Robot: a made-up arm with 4 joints. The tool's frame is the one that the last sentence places.
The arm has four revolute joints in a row. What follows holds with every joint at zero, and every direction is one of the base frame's. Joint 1 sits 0.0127 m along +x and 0.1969 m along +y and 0.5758 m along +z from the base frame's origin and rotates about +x. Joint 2 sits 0.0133 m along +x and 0.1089 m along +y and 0.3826 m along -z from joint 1 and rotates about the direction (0.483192, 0.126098, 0.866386). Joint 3 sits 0.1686 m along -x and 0.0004 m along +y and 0.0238 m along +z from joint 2 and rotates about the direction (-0.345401, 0.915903, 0.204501). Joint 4 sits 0.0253 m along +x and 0.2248 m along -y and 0.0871 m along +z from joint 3 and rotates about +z. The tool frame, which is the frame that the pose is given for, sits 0.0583 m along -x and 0.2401 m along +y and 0.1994 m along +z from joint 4; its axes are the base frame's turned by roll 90.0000, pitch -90.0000 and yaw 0.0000 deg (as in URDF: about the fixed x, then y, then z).
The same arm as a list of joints. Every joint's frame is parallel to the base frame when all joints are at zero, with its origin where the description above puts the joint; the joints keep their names.
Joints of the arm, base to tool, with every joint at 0 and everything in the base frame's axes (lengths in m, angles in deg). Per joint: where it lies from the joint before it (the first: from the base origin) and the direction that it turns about. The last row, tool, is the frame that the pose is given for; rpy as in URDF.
joint 1: axis +x xyz 0.0127 0.1969 0.5758
joint 2: axis 0.483192 0.126098 0.866386 xyz 0.0133 0.1089 -0.3826
joint 3: axis -0.345401 0.915903 0.204501 xyz -0.1686 0.0004 0.0238
joint 4: axis +z xyz 0.0253 -0.2248 0.0871
tool: xyz -0.0583 0.2401 0.1994 rpy 90.00 -90.00 0.00

